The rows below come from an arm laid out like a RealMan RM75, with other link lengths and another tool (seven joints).
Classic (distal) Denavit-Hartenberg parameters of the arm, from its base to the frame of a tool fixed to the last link. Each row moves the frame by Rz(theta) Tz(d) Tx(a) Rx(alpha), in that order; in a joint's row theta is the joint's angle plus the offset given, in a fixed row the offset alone. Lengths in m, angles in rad.
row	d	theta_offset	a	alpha
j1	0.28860	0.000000	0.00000	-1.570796
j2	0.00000	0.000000	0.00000	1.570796
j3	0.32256	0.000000	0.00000	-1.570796
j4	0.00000	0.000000	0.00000	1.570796
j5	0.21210	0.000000	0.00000	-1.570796
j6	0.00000	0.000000	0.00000	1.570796
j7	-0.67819	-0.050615	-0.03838	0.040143
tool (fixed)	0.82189	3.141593	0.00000	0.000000
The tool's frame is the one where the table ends.
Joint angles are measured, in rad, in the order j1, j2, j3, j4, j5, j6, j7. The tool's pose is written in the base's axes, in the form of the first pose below.
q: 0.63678 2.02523 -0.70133 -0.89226 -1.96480 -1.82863 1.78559
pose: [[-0.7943, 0.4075, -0.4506, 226.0], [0.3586, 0.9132, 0.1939, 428.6], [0.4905, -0.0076, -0.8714, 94.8], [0, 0, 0, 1]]
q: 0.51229 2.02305 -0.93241 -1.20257 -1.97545 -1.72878 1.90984
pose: [[-0.8982, 0.3679, -0.2405, 220.6], [0.3089, 0.9176, 0.2500, 412.5], [0.3127, 0.1503, -0.9379, 101.1], [0, 0, 0, 1]]
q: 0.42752 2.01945 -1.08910 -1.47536 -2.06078 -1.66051 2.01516
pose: [[-0.9582, 0.2787, -0.0648, 203.5], [0.2447, 0.9155, 0.3194, 396.3], [0.1483, 0.2902, -0.9454, 105.3], [0, 0, 0, 1]]
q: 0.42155 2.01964 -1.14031 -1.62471 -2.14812 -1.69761 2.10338
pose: [[-0.9732, 0.2268, 0.0382, 186.3], [0.2264, 0.9152, 0.3335, 387.7], [0.0407, 0.3332, -0.9420, 108.0], [0, 0, 0, 1]]
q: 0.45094 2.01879 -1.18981 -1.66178 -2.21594 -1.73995 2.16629
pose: [[-0.9705, 0.2111, 0.1167, 176.5], [0.2370, 0.9248, 0.2977, 387.6], [-0.0450, 0.3166, -0.9475, 98.2], [0, 0, 0, 1]]
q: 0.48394 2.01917 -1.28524 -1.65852 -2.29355 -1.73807 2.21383
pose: [[-0.9617, 0.1820, 0.2049, 168.6], [0.2326, 0.9374, 0.2591, 390.7], [-0.1450, 0.2969, -0.9438, 76.8], [0, 0, 0, 1]]
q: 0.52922 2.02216 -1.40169 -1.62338 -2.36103 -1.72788 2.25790
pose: [[-0.9453, 0.1459, 0.2916, 159.7], [0.2107, 0.9559, 0.2048, 393.2], [-0.2489, 0.2550, -0.9344, 47.5], [0, 0, 0, 1]]
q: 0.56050 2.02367 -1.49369 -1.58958 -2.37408 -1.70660 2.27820
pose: [[-0.9383, 0.1089, 0.3283, 150.6], [0.1693, 0.9723, 0.1613, 391.4], [-0.3016, 0.2069, -0.9307, 23.7], [0, 0, 0, 1]]
